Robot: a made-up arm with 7 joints. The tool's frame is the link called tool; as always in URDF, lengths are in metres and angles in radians. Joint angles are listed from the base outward. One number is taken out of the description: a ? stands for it. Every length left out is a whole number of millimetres.
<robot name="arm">
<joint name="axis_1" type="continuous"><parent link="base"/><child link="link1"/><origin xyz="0.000 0.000 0.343" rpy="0.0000 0.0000 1.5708"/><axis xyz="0 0 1"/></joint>
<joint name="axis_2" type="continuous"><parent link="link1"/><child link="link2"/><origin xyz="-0.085 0.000 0.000" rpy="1.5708 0.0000 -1.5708"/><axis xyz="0 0 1"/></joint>
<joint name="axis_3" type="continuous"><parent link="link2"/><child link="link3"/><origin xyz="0.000 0.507 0.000" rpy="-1.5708 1.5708 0.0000"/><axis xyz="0 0 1"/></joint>
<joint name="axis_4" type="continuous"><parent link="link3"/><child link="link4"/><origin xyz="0.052 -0.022 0.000" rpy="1.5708 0.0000 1.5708"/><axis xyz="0 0 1"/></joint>
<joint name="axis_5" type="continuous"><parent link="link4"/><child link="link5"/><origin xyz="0.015 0.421 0.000" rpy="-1.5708 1.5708 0.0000"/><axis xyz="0 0 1"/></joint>
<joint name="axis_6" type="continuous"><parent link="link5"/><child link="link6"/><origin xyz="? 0.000 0.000" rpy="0.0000 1.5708 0.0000"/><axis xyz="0 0 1"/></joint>
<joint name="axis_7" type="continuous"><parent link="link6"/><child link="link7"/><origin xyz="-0.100 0.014 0.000" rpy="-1.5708 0.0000 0.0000"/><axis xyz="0 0 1"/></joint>
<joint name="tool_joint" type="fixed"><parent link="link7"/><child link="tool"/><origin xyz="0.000 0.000 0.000" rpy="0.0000 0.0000 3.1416"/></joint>
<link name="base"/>
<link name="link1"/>
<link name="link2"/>
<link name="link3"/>
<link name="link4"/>
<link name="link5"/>
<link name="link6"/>
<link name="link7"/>
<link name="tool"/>
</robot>
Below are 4 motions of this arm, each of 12 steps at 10 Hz.
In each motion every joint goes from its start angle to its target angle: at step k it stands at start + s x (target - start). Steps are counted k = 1, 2, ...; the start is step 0. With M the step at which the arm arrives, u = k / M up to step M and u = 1 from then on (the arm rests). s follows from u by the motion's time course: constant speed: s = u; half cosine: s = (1 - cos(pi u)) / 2; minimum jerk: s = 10 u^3 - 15 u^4 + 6 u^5.
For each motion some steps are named. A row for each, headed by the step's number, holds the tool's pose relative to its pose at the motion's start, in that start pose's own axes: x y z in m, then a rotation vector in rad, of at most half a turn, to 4 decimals.
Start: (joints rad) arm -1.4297 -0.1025 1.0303 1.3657 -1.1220 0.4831 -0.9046
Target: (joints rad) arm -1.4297 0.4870 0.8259 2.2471 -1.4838 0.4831 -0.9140
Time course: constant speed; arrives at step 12
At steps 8, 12:
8: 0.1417 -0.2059 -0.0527 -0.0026 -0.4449 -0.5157
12: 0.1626 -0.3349 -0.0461 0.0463 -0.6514 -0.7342

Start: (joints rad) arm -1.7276 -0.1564 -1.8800 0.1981 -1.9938 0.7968 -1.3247
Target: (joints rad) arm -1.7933 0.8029 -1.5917 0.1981 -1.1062 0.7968 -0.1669
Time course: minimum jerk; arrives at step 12
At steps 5, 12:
5: 0.1468 -0.2544 0.2084 0.4324 0.2719 0.5955
12: 0.3838 -0.9087 0.2920 1.5155 -0.0750 1.7279

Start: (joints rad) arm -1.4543 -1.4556 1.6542 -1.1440 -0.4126 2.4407 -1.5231
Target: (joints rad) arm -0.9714 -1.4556 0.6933 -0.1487 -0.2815 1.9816 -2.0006
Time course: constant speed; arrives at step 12
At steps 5, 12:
5: 0.2058 -0.0864 -0.2147 0.6023 0.5188 0.0715
12: 0.3352 0.0151 -0.6649 1.1440 1.5541 -0.0434

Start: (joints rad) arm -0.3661 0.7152 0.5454 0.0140 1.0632 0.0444 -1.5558
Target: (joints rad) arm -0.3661 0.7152 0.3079 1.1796 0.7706 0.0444 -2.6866
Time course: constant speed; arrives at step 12
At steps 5, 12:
5: -0.2210 -0.0972 0.0655 0.2838 -0.1752 -0.0535
12: -0.4296 -0.3751 0.0457 0.7438 -0.1171 -0.0817

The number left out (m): 0.110
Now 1 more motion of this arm.
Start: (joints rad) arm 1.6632 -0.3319 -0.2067 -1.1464 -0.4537 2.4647 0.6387
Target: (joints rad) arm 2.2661 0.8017 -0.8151 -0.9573 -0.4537 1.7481 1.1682
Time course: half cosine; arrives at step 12
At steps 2, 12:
2: 0.0106 0.0135 0.0445 -0.0052 0.0157 0.0098
12: 0.4691 0.2396 0.3793 -0.3447 0.0819 -0.2517

